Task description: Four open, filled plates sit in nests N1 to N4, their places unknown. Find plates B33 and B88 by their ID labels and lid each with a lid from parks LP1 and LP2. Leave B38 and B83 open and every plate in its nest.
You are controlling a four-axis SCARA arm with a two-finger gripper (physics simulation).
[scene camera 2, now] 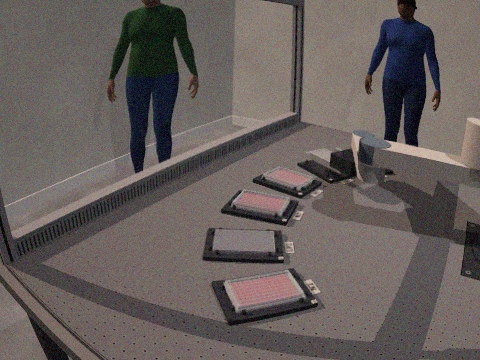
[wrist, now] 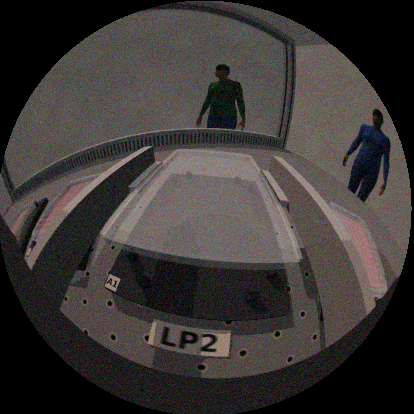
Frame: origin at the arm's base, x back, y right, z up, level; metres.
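Where they show: gripper, fingertip midpoint: (scene camera 2: 323,152) (wrist: 211,157).
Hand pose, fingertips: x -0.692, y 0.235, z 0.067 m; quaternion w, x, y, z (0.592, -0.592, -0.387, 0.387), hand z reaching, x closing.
Note:
Each offset is from my fingertips to the top centre of the thing. "spot": to the spot under its first point.
My gripper (scene camera 2: 336,157) (wrist: 211,157) is shut on a clear lid @(dx +0.021, dy -0.009, dz -0.004 m) (scene camera 2: 318,153) (wrist: 200,220), holding it level above the dark park LP2 @(dx +0.021, dy -0.008, dz -0.035 m) (scene camera 2: 320,170) (wrist: 240,295). Another lid @(dx +0.048, dy -0.529, dz -0.037 m) (scene camera 2: 243,241) lies in park LP1 @(spot: dx -0.006, dy -0.581, dz -0.045 m) (scene camera 2: 208,245). Open plates with pink wells sit in their nests: the N1 plate @(dx +0.175, dy -0.656, dz -0.028 m) (scene camera 2: 265,289) nearest scene camera 2, a second plate @(dx -0.016, dy -0.356, dz -0.028 m) (scene camera 2: 260,202) beyond LP1, and a third plate @(dx -0.034, dy -0.177, dz -0.028 m) (scene camera 2: 288,178) (wrist: 65,200) beside LP2. A plate @(dx +0.131, dy +0.138, dz -0.028 m) (wrist: 362,245) shows at the right of the wrist view; the arm mostly hides that place in the scene view. No plate ID is readable.
The LP2 tag @(spot: dx +0.109, dy -0.047, dz -0.053 m) (wrist: 190,340) lies in front of its park. A slotted rail (scene camera 2: 165,172) (wrist: 200,137) runs along the table's back edge. A dark perforated plate @(spot: dx +0.565, dy -0.255, dz -0.054 m) (scene camera 2: 471,250) lies at the right. Two people stand beyond the table, in green (scene camera 2: 152,45) and blue (scene camera 2: 407,50).

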